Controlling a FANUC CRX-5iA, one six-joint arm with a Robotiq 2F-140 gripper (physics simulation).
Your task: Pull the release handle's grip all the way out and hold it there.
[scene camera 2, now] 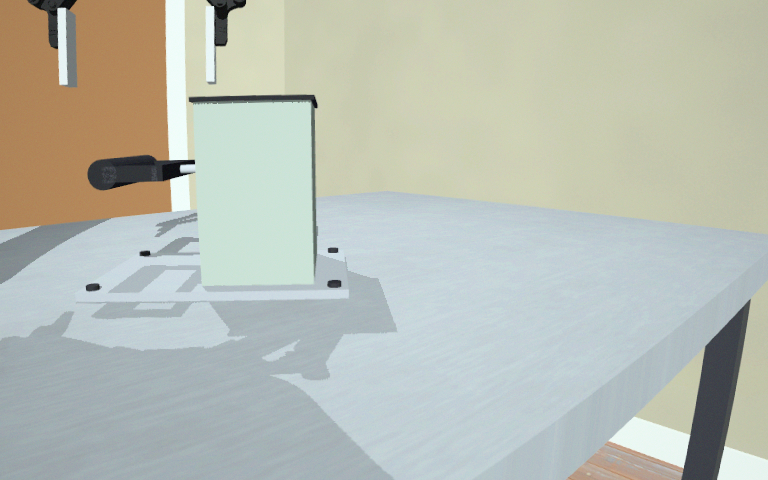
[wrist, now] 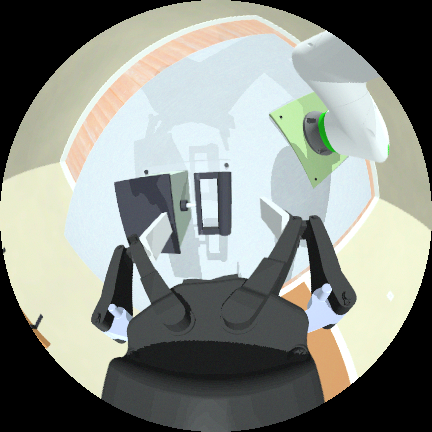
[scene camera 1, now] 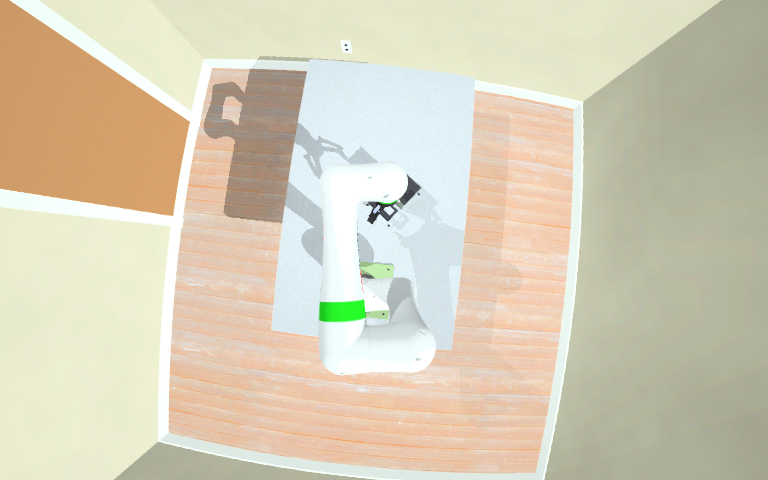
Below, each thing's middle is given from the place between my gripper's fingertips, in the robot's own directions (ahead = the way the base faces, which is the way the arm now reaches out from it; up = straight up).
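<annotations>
I find the bolted base plate (wrist: 213,165) 70 mm ahead of my hand, 20 mm to the right of it and 180 mm below it.
</annotations>
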